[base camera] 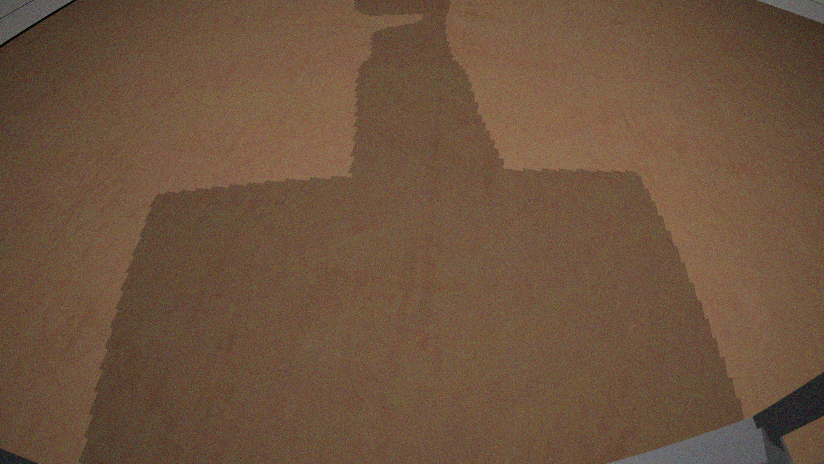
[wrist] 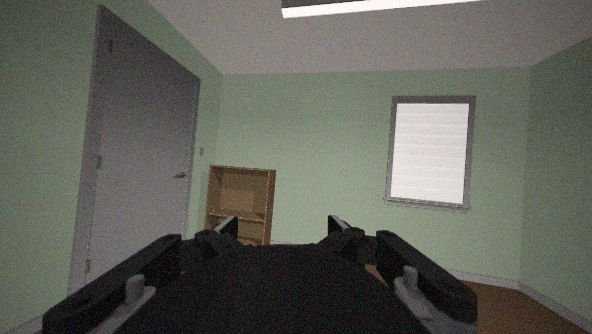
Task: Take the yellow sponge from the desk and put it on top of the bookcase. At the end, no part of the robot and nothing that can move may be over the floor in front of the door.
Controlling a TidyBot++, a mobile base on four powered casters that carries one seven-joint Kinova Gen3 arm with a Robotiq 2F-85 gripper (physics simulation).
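Places are measured from the arm's base along level axes (x ahead, y left, z up), in metres.
Pixels of known places: gripper, between the fingertips: (wrist: pixel 283 225).
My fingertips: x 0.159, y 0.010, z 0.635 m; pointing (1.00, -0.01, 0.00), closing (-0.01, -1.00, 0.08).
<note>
Behind a point stands the place of what it marks.
My gripper (wrist: pixel 283 225) @[x 0.159, y 0.010, z 0.635 m] is open in the wrist view, with its two fingertips wide apart and no object between them. A brown wooden bookcase (wrist: pixel 272 207) @[x 2.163, y 0.133, z 0.162 m] stands beyond the left fingertip, against the far wall near the corner; its lower part is hidden behind the gripper. A grey door (wrist: pixel 145 145) @[x 1.540, y 1.277, z 0.796 m] is in the wall on the left, and it looks shut. The floor at the foot of the door is hidden by the gripper. The yellow sponge and the desk do not show in either view.
The brown floor (base camera: pixel 576 103) @[x 0.662, y -0.291, z -0.397 m] (wrist: pixel 505 310) @[x 1.314, y -2.030, z -0.397 m] carries a wide dark shadow in the base camera view. A window (wrist: pixel 430 152) @[x 1.802, y -1.704, z 1.027 m] is in the far wall, right of the bookcase. White baseboards (base camera: pixel 34 17) @[x 1.544, y 1.277, z -0.368 m] show at the upper corners of the base camera view. A ceiling light (wrist: pixel 380 6) @[x 0.897, y -0.465, z 1.681 m] hangs above.
</note>
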